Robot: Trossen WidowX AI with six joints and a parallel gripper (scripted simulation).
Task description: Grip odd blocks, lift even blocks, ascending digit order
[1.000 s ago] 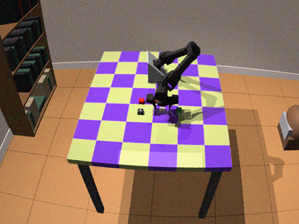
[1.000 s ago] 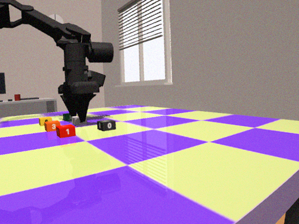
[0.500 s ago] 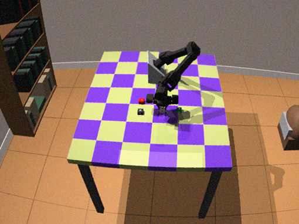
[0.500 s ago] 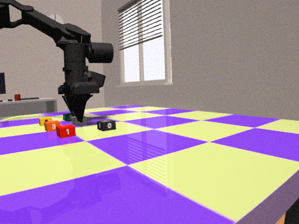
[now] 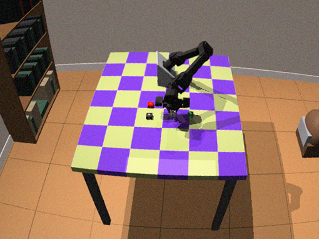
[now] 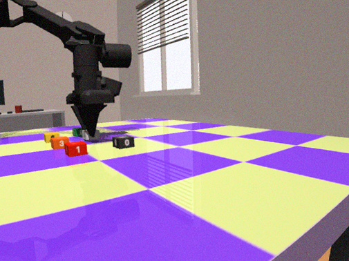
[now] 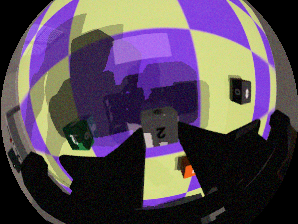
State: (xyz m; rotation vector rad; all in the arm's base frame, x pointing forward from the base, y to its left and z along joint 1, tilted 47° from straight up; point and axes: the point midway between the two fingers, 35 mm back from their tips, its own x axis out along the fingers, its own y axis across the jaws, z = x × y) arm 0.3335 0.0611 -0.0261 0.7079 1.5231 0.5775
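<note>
My gripper tip is right at the white block marked 2. Also, from my gripper tip: orange block marked 3: 80 mm behind, 40 mm to the right; yellow block: 70 mm behind, 60 mm to the left; green block: 100 mm to the left, 10 mm ahead.
</note>
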